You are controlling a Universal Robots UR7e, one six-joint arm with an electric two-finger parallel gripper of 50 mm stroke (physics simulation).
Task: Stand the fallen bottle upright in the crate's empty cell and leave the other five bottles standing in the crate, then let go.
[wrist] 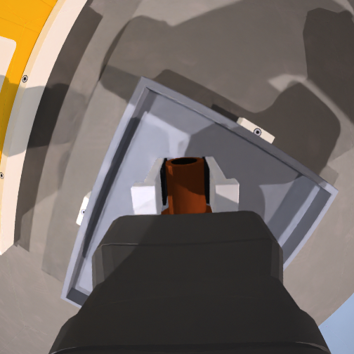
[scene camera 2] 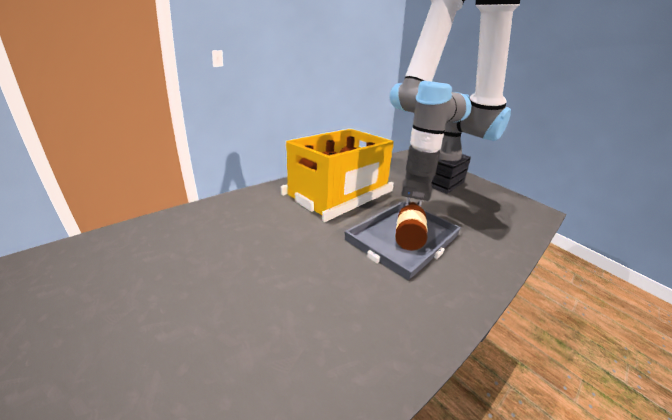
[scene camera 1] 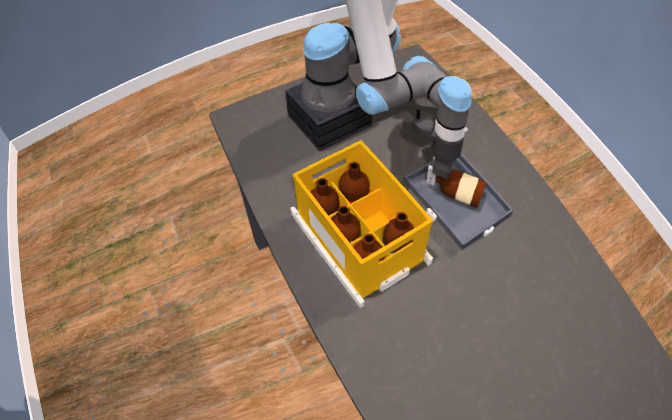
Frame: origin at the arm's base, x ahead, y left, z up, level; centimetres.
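Seen in the pictures: gripper, fingertip midpoint: [scene camera 1: 432, 178]; arm's base, origin of the base link: [scene camera 2: 441, 153] [scene camera 1: 328, 94].
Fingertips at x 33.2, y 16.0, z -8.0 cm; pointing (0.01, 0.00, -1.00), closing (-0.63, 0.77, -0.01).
Offsets run from my fingertips to a thing's top centre. "spot": to the spot under its first point.
The fallen brown bottle with a cream label @(dx +5.0, dy +4.3, dz +5.1 cm) [scene camera 1: 466, 189] [scene camera 2: 411, 222] [wrist: 186, 187] lies on its side in the grey tray @(dx +7.0, dy +4.9, dz -0.2 cm) [scene camera 1: 462, 242] [scene camera 2: 378, 263] [wrist: 110, 140]. My gripper [scene camera 1: 437, 178] [wrist: 184, 171] is shut on the bottle's neck, one finger on each side; its pads touch the neck in the wrist view. The yellow crate @(dx +7.7, dy -24.4, dz +14.8 cm) [scene camera 1: 395, 265] [scene camera 2: 307, 185] [wrist: 22, 25] stands beside the tray. Five brown bottles stand upright in it, among them one at the back @(spot: dx +0.4, dy -22.8, dz +9.5 cm) [scene camera 1: 354, 184] and one at the front right [scene camera 1: 398, 230]. The empty cell @(spot: dx +2.5, dy -17.9, dz -1.9 cm) [scene camera 1: 375, 212] lies between these two, on the tray's side.
White strips [scene camera 1: 327, 260] [scene camera 2: 357, 202] and short blocks border the crate. Small white blocks @(spot: dx +20.2, dy +6.9, dz -1.4 cm) [scene camera 1: 489, 231] [scene camera 2: 373, 256] [wrist: 256, 131] sit against the tray. The crate's walls and thin dividers rise around its cells. The robot's black base block [scene camera 1: 327, 125] [scene camera 2: 451, 172] is behind the crate.
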